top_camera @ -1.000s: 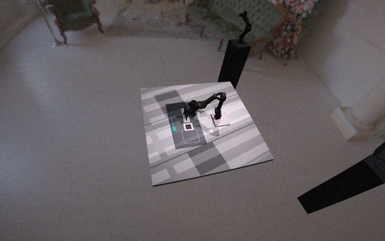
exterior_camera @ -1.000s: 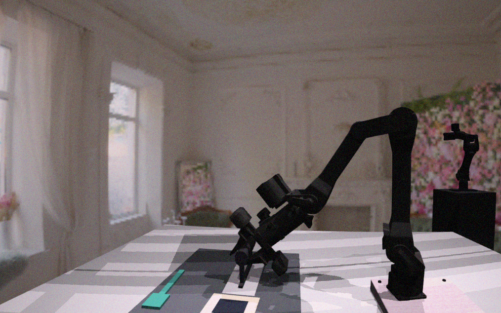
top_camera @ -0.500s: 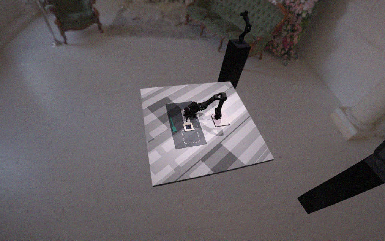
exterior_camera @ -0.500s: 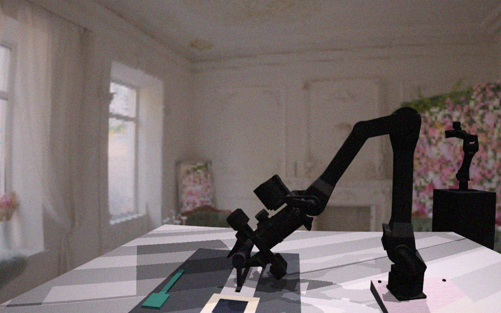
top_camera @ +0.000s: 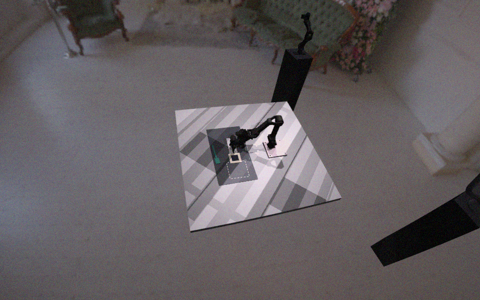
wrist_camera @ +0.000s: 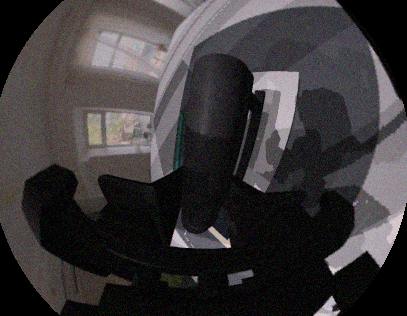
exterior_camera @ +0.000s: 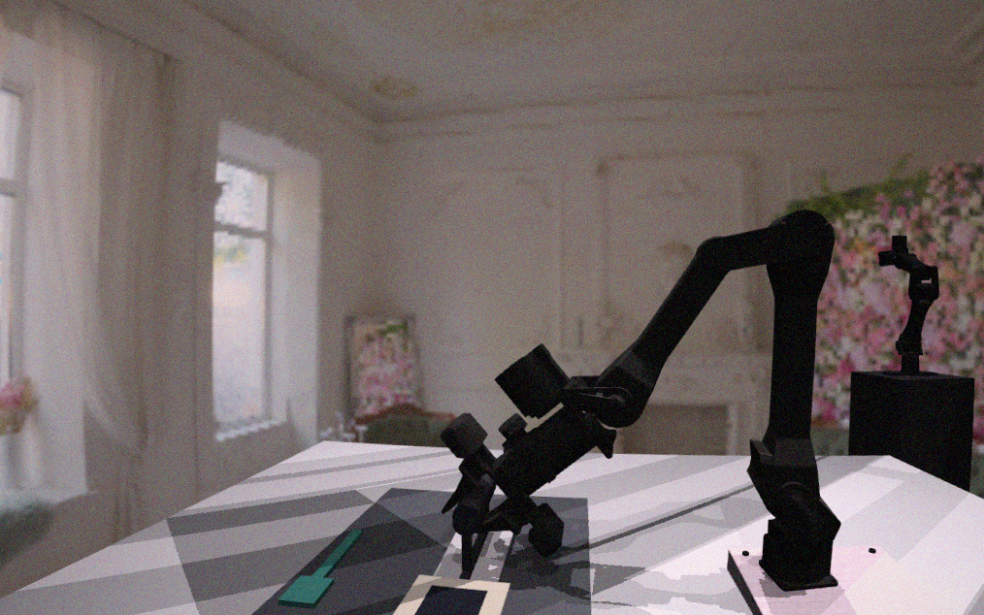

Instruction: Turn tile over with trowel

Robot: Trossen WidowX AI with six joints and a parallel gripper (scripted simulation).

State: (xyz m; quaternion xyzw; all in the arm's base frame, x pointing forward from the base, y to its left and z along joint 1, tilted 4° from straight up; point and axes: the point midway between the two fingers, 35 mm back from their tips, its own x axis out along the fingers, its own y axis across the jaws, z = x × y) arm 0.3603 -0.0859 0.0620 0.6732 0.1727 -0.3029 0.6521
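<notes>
The dark mat is 1 cm ahead of my gripper tip, 3 cm to the left of it and 8 cm below it. Round my gripper tip: trowel 3 cm behind, 1 cm below; then teal flat tool 15 cm ahead, 3 cm to the left, 5 cm below; then tile 1 cm behind, 11 cm to the left, 5 cm below.
</notes>
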